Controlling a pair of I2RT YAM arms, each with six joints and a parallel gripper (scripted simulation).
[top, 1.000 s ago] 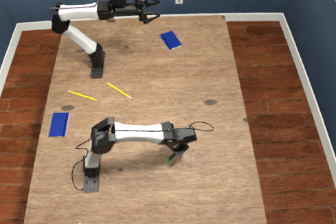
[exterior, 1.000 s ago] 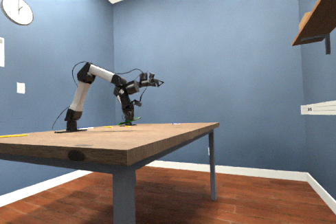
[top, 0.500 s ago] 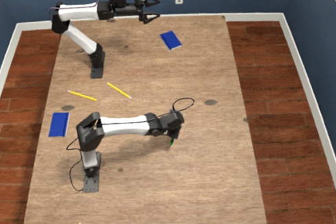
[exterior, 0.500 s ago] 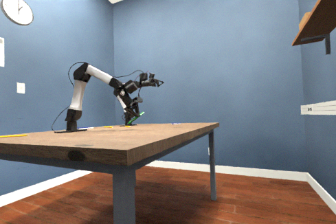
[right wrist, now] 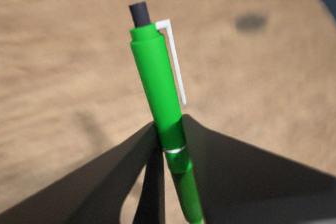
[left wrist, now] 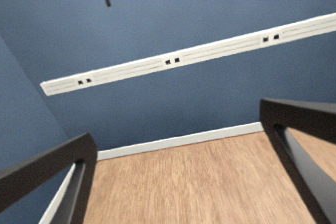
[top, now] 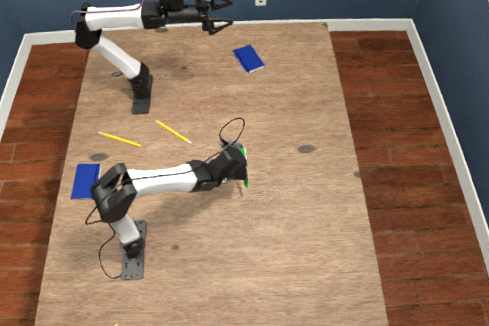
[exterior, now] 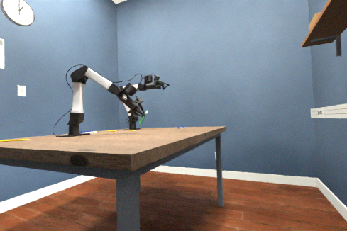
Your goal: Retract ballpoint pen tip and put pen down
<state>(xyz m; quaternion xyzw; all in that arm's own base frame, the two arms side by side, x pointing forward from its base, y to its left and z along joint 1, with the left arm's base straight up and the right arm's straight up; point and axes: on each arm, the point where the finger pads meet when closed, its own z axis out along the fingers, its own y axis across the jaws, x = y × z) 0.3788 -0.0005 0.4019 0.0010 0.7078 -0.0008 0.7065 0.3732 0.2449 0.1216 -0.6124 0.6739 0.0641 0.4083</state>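
Now: the green ballpoint pen 1 cm ahead of my left hand, 41 cm to the right of it and 29 cm below it.
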